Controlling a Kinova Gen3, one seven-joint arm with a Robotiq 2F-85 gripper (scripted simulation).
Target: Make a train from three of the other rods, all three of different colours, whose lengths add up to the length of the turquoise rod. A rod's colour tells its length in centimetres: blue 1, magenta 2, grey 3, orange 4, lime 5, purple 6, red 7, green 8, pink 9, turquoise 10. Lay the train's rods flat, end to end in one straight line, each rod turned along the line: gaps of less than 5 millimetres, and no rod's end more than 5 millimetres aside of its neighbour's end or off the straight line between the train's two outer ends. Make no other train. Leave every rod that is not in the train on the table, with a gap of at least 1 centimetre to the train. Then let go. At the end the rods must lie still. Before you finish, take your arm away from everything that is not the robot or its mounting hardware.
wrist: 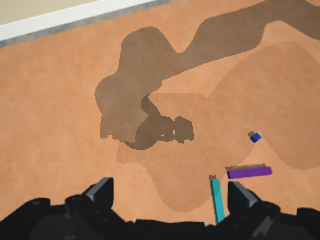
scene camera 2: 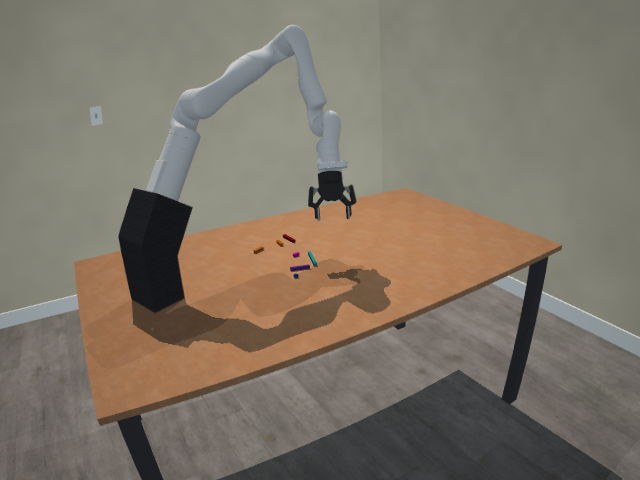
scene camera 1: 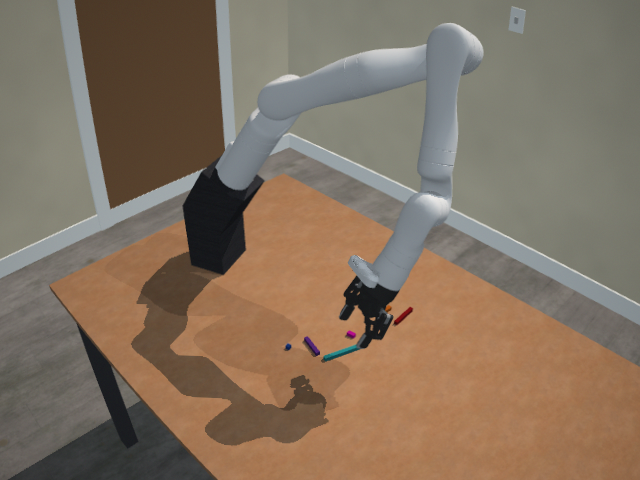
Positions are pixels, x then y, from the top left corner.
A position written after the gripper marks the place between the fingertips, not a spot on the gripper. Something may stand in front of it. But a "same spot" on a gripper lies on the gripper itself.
Scene:
The gripper shows in the wrist view, in scene camera 2 (333, 219) and in scene camera 1. One and the same spot on the gripper: (wrist: 93, 207) is (scene camera 1: 366, 319).

